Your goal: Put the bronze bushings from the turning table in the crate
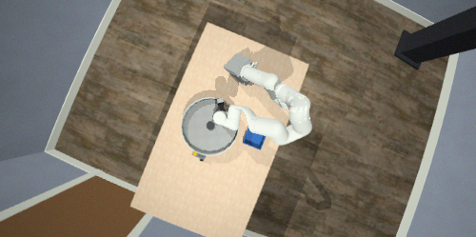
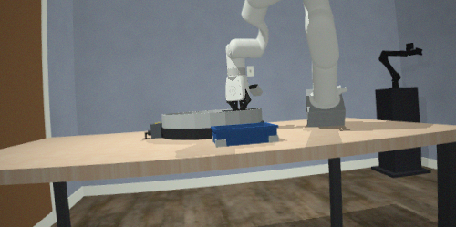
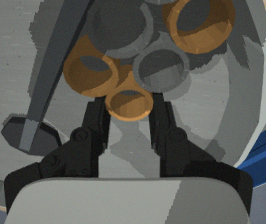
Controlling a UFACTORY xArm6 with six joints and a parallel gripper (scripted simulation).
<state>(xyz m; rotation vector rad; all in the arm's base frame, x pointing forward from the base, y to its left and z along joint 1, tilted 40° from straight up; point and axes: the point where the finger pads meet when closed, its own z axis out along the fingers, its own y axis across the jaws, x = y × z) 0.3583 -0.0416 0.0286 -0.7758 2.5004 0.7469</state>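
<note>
Right now my hand is 20 mm short of the blue crate, 290 mm to the right of it and 50 mm above it. From my hand the other things lie so: grey turning table 110 mm ahead, 50 mm to the right, 30 mm below.
</note>
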